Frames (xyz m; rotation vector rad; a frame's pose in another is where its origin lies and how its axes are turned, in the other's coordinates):
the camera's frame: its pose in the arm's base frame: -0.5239 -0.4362 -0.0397 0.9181 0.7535 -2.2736
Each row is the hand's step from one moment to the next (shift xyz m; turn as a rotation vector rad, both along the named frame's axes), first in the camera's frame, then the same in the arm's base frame.
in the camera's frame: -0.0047 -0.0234 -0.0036 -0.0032 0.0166 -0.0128
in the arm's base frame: -0.0115 0.0197 0.0079 0.0186 -0.0017 -0.0101
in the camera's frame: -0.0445 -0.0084 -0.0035 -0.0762 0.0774 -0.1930
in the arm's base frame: 0.0226 0.0210 0.0333 0.1800 0.0995 -0.0822
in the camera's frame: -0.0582 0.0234 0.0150 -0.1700 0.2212 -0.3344
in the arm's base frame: 0.0446 -0.0091 0.0457 0.3936 0.1242 -0.1390
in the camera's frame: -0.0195 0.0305 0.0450 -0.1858 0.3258 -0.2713
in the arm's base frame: 0.0133 -0.0454 0.0331 0.4472 0.0152 -0.1186
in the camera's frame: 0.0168 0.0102 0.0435 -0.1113 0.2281 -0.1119
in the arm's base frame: -0.0216 -0.0411 0.0110 0.2687 -0.0474 -0.0497
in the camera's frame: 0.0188 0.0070 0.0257 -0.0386 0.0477 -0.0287
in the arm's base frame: -0.0175 -0.0275 -0.0004 0.0677 -0.0019 -0.0022
